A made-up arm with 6 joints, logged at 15 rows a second.
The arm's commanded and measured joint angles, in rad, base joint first. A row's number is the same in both.
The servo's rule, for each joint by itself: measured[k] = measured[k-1] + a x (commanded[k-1-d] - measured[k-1]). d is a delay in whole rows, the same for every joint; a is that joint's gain. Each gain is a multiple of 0.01, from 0.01 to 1. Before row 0 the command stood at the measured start. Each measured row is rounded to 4 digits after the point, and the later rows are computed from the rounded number. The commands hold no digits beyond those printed.
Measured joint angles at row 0: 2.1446, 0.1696, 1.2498, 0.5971, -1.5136, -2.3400
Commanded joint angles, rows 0 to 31: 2.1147, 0.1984, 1.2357, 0.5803, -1.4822, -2.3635; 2.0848, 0.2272, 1.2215, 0.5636, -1.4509, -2.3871; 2.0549, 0.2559, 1.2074, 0.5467, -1.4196, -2.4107; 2.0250, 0.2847, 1.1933, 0.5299, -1.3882, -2.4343; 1.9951, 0.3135, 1.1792, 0.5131, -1.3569, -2.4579; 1.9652, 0.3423, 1.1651, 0.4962, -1.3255, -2.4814; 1.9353, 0.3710, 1.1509, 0.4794, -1.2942, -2.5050; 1.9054, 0.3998, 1.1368, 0.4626, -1.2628, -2.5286; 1.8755, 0.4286, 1.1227, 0.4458, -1.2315, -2.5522; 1.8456, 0.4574, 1.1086, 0.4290, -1.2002, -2.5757; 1.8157, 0.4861, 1.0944, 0.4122, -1.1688, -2.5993; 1.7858, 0.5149, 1.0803, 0.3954, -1.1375, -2.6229; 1.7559, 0.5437, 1.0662, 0.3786, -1.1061, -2.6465; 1.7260, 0.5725, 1.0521, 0.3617, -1.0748, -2.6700; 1.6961, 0.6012, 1.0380, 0.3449, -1.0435, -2.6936; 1.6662, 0.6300, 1.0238, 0.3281, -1.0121, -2.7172; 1.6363, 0.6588, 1.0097, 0.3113, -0.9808, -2.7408; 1.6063, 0.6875, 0.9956, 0.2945, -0.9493, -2.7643; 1.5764, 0.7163, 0.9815, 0.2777, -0.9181, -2.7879; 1.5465, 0.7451, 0.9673, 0.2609, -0.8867, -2.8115; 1.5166, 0.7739, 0.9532, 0.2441, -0.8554, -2.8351; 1.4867, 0.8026, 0.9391, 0.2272, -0.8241, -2.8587; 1.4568, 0.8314, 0.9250, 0.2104, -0.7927, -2.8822; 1.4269, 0.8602, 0.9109, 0.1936, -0.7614, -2.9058; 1.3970, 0.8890, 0.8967, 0.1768, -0.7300, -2.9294; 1.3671, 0.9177, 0.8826, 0.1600, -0.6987, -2.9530; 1.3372, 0.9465, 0.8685, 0.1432, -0.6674, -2.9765; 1.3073, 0.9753, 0.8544, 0.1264, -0.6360, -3.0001; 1.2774, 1.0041, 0.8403, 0.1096, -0.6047, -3.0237; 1.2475, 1.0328, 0.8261, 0.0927, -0.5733, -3.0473; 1.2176, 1.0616, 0.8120, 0.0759, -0.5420, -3.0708; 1.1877, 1.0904, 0.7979, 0.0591, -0.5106, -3.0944
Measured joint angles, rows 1 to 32: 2.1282, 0.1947, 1.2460, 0.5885, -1.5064, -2.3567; 2.1043, 0.2230, 1.2394, 0.5758, -1.4936, -2.3783; 2.0771, 0.2516, 1.2308, 0.5610, -1.4766, -2.4013; 2.0484, 0.2804, 1.2207, 0.5451, -1.4563, -2.4247; 2.0191, 0.3092, 1.2095, 0.5288, -1.4334, -2.4483; 1.9895, 0.3380, 1.1975, 0.5122, -1.4086, -2.4718; 1.9597, 0.3667, 1.1849, 0.4955, -1.3823, -2.4954; 1.9298, 0.3955, 1.1719, 0.4787, -1.3548, -2.5190; 1.8999, 0.4243, 1.1586, 0.4619, -1.3264, -2.5426; 1.8700, 0.4531, 1.1451, 0.4451, -1.2974, -2.5661; 1.8401, 0.4818, 1.1314, 0.4283, -1.2678, -2.5897; 1.8102, 0.5106, 1.1176, 0.4115, -1.2378, -2.6133; 1.7803, 0.5394, 1.1037, 0.3947, -1.2075, -2.6369; 1.7504, 0.5682, 1.0898, 0.3779, -1.1770, -2.6604; 1.7205, 0.5969, 1.0758, 0.3611, -1.1463, -2.6840; 1.6906, 0.6257, 1.0618, 0.3443, -1.1154, -2.7076; 1.6607, 0.6545, 1.0477, 0.3275, -1.0844, -2.7312; 1.6308, 0.6832, 1.0336, 0.3107, -1.0533, -2.7547; 1.6009, 0.7120, 1.0195, 0.2939, -1.0222, -2.7783; 1.5710, 0.7408, 1.0054, 0.2771, -0.9910, -2.8019; 1.5411, 0.7696, 0.9913, 0.2603, -0.9598, -2.8255; 1.5112, 0.7983, 0.9772, 0.2434, -0.9286, -2.8491; 1.4813, 0.8271, 0.9631, 0.2266, -0.8973, -2.8726; 1.4514, 0.8559, 0.9490, 0.2098, -0.8660, -2.8962; 1.4215, 0.8847, 0.9349, 0.1930, -0.8347, -2.9198; 1.3916, 0.9134, 0.9208, 0.1762, -0.8034, -2.9434; 1.3617, 0.9422, 0.9067, 0.1594, -0.7721, -2.9669; 1.3318, 0.9710, 0.8926, 0.1426, -0.7408, -2.9905; 1.3019, 0.9998, 0.8785, 0.1258, -0.7095, -3.0141; 1.2720, 1.0285, 0.8644, 0.1089, -0.6782, -3.0377; 1.2421, 1.0573, 0.8503, 0.0921, -0.6469, -3.0612; 1.2122, 1.0861, 0.8362, 0.0753, -0.6156, -3.0848
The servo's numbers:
d 0
a 0.55 0.87 0.27 0.51 0.23 0.71

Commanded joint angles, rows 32 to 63: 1.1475, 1.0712, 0.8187, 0.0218, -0.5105, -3.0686; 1.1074, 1.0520, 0.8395, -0.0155, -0.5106, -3.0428; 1.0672, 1.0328, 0.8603, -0.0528, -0.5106, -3.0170; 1.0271, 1.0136, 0.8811, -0.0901, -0.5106, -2.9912; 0.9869, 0.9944, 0.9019, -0.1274, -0.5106, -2.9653; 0.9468, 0.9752, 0.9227, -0.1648, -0.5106, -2.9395; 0.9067, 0.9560, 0.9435, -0.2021, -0.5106, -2.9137; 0.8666, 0.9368, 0.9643, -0.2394, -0.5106, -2.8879; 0.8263, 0.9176, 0.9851, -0.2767, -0.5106, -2.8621; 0.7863, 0.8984, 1.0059, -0.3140, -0.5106, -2.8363; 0.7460, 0.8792, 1.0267, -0.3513, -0.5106, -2.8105; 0.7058, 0.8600, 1.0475, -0.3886, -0.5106, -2.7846; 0.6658, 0.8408, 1.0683, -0.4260, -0.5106, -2.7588; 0.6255, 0.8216, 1.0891, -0.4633, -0.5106, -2.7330; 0.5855, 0.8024, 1.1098, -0.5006, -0.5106, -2.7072; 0.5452, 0.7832, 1.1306, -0.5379, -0.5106, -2.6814; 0.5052, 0.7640, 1.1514, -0.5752, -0.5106, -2.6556; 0.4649, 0.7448, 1.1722, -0.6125, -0.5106, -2.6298; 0.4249, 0.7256, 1.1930, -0.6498, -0.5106, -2.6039; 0.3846, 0.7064, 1.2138, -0.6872, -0.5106, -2.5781; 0.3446, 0.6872, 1.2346, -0.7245, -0.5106, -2.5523; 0.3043, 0.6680, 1.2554, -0.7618, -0.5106, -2.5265; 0.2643, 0.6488, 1.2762, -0.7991, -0.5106, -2.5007; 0.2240, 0.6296, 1.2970, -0.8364, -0.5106, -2.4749; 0.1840, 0.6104, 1.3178, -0.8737, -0.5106, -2.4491; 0.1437, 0.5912, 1.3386, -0.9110, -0.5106, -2.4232; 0.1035, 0.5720, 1.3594, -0.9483, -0.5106, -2.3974; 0.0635, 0.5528, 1.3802, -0.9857, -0.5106, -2.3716; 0.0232, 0.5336, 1.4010, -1.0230, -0.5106, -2.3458; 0.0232, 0.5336, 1.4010, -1.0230, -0.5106, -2.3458; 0.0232, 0.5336, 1.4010, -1.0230, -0.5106, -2.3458; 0.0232, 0.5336, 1.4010, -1.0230, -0.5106, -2.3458
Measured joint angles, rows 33 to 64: 1.1766, 1.0731, 0.8315, 0.0480, -0.5914, -3.0733; 1.1385, 1.0547, 0.8337, 0.0156, -0.5728, -3.0516; 1.0993, 1.0356, 0.8409, -0.0193, -0.5585, -3.0270; 1.0596, 1.0165, 0.8518, -0.0554, -0.5475, -3.0016; 1.0196, 0.9973, 0.8653, -0.0921, -0.5390, -2.9758; 0.9796, 0.9781, 0.8808, -0.1292, -0.5325, -2.9500; 0.9395, 0.9589, 0.8977, -0.1664, -0.5275, -2.9242; 0.8994, 0.9397, 0.9157, -0.2036, -0.5236, -2.8984; 0.8592, 0.9205, 0.9344, -0.2409, -0.5206, -2.8726; 0.8191, 0.9013, 0.9537, -0.2782, -0.5183, -2.8468; 0.7789, 0.8821, 0.9734, -0.3155, -0.5165, -2.8210; 0.7387, 0.8629, 0.9934, -0.3528, -0.5151, -2.7952; 0.6986, 0.8437, 1.0136, -0.3901, -0.5141, -2.7694; 0.6584, 0.8245, 1.0340, -0.4274, -0.5133, -2.7436; 0.6183, 0.8053, 1.0545, -0.4647, -0.5127, -2.7178; 0.5781, 0.7861, 1.0750, -0.5020, -0.5122, -2.6920; 0.5380, 0.7669, 1.0956, -0.5393, -0.5118, -2.6662; 0.4978, 0.7477, 1.1163, -0.5766, -0.5115, -2.6404; 0.4577, 0.7285, 1.1370, -0.6139, -0.5113, -2.6145; 0.4175, 0.7093, 1.1577, -0.6513, -0.5111, -2.5887; 0.3774, 0.6901, 1.1785, -0.6886, -0.5110, -2.5629; 0.3372, 0.6709, 1.1993, -0.7259, -0.5109, -2.5371; 0.2971, 0.6517, 1.2201, -0.7632, -0.5108, -2.5113; 0.2569, 0.6325, 1.2409, -0.8005, -0.5108, -2.4855; 0.2168, 0.6133, 1.2617, -0.8378, -0.5108, -2.4597; 0.1766, 0.5941, 1.2825, -0.8751, -0.5108, -2.4338; 0.1364, 0.5749, 1.3033, -0.9124, -0.5108, -2.4080; 0.0963, 0.5557, 1.3241, -0.9498, -0.5108, -2.3822; 0.0561, 0.5365, 1.3449, -0.9871, -0.5108, -2.3564; 0.0380, 0.5340, 1.3600, -1.0054, -0.5108, -2.3489; 0.0299, 0.5337, 1.3711, -1.0144, -0.5108, -2.3467; 0.0262, 0.5336, 1.3792, -1.0188, -0.5108, -2.3461
